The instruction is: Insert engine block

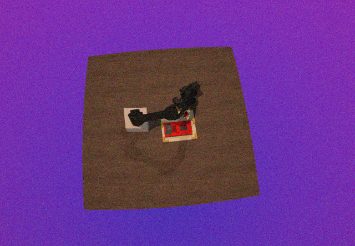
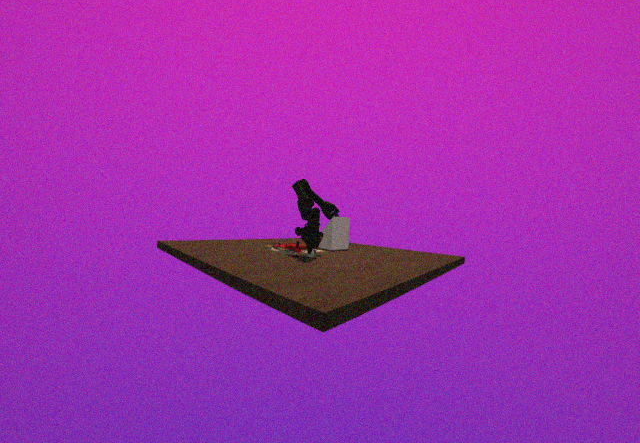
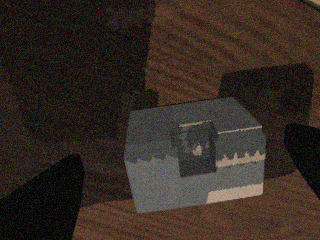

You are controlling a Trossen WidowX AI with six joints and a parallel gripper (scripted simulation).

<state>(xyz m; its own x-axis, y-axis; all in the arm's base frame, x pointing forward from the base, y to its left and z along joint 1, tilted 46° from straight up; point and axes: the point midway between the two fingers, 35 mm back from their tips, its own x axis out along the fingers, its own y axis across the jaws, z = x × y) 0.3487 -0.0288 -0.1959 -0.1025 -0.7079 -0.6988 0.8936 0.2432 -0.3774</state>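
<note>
My gripper tip is now 1 cm below the engine block.
</note>
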